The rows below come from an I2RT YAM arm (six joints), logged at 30 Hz.
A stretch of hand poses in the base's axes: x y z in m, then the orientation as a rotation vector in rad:
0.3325, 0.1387, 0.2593, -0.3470, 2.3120, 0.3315
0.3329, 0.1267, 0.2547, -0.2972, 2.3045, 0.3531
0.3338, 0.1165, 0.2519, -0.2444, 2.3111, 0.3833
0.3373, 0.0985, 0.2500, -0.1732, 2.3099, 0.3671
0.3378, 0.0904, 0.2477, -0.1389, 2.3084, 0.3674
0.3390, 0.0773, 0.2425, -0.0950, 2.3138, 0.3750
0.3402, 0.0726, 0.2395, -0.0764, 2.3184, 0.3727
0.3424, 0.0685, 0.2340, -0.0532, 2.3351, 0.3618
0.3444, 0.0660, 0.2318, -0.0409, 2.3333, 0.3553
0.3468, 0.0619, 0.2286, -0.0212, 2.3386, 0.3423
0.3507, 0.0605, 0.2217, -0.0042, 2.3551, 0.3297
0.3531, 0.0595, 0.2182, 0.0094, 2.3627, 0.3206
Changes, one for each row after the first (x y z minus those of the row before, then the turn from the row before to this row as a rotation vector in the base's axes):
0.0004, -0.0120, -0.0046, 0.0321, -0.0024, -0.0292
0.0009, -0.0102, -0.0028, 0.0362, 0.0140, -0.0284
0.0035, -0.0180, -0.0019, 0.0108, -0.0001, -0.0567
0.0005, -0.0081, -0.0023, 0.0110, 0.0009, -0.0247
0.0012, -0.0131, -0.0052, 0.0181, 0.0099, -0.0288
0.0012, -0.0047, -0.0030, 0.0034, 0.0059, -0.0137
0.0022, -0.0041, -0.0055, -0.0030, 0.0172, -0.0187
0.0020, -0.0025, -0.0022, -0.0008, -0.0014, -0.0110
0.0024, -0.0041, -0.0032, -0.0040, 0.0057, -0.0177
0.0039, -0.0014, -0.0069, -0.0058, 0.0167, -0.0145
0.0024, -0.0010, -0.0035, -0.0033, 0.0080, -0.0118

